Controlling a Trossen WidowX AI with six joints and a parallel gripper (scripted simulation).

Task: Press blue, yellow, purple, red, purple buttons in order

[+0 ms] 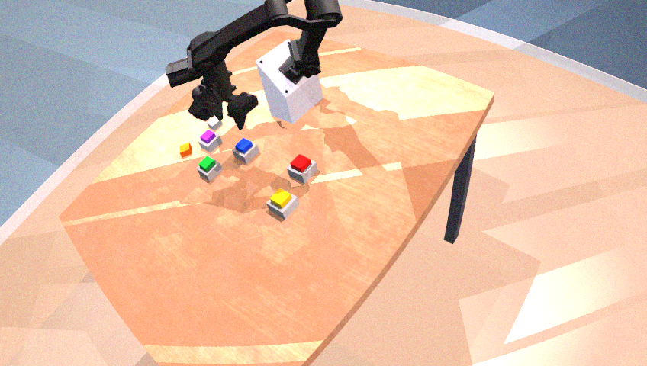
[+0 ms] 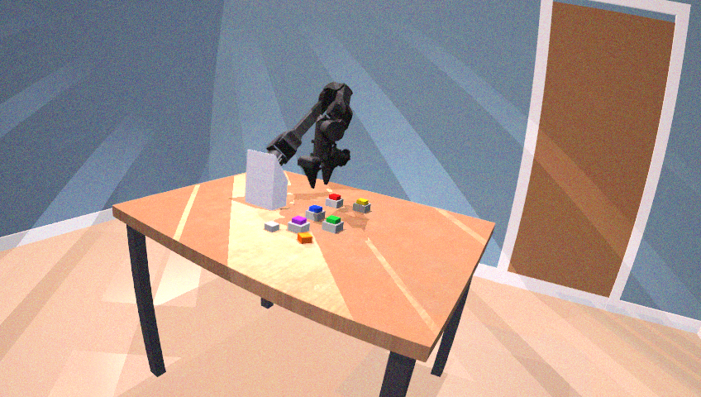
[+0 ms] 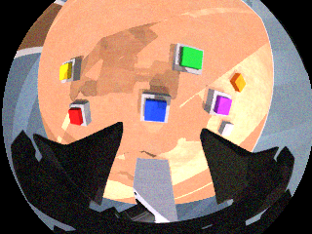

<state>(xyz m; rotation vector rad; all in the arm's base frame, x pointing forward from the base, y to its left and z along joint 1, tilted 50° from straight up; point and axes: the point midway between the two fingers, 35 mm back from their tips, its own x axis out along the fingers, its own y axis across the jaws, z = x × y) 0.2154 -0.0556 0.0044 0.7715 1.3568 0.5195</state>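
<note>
The blue button is 10 mm behind my gripper tip, 10 mm to the left of it and 80 mm below it. Round my gripper tip: green button 80 mm ahead, 50 mm to the right, 80 mm below; purple button 120 mm to the right, 80 mm below; red button 10 mm behind, 170 mm to the left, 80 mm below.
</note>
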